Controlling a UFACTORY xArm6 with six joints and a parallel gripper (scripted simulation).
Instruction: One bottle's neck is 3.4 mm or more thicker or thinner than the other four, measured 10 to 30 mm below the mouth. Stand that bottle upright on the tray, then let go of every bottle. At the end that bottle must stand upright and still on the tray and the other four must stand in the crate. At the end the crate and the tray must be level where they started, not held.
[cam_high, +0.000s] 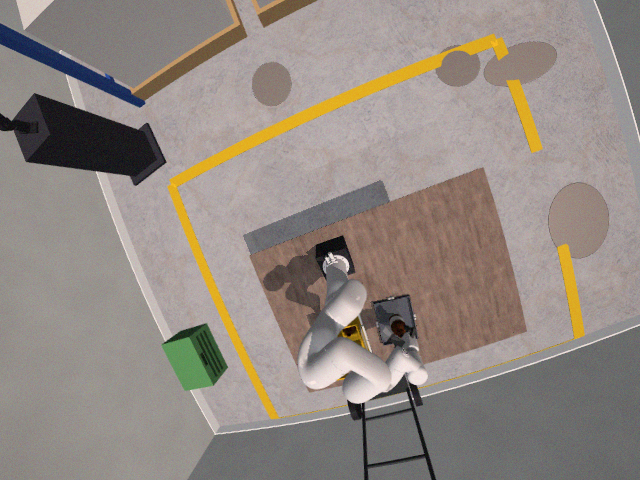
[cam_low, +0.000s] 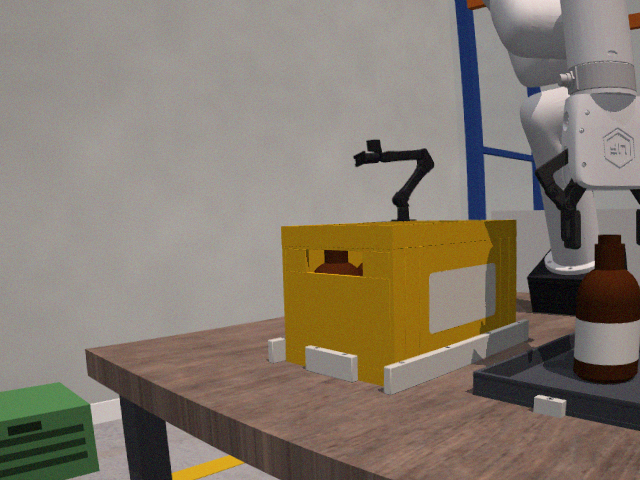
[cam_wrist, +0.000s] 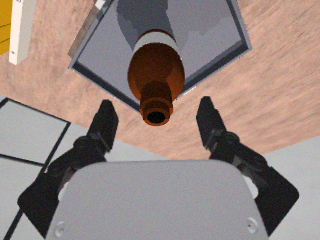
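The dark tray lies 14 cm below my hand. Also, from my hand: yellow crate: 28 cm to the right, 7 cm below, 3 cm behind.
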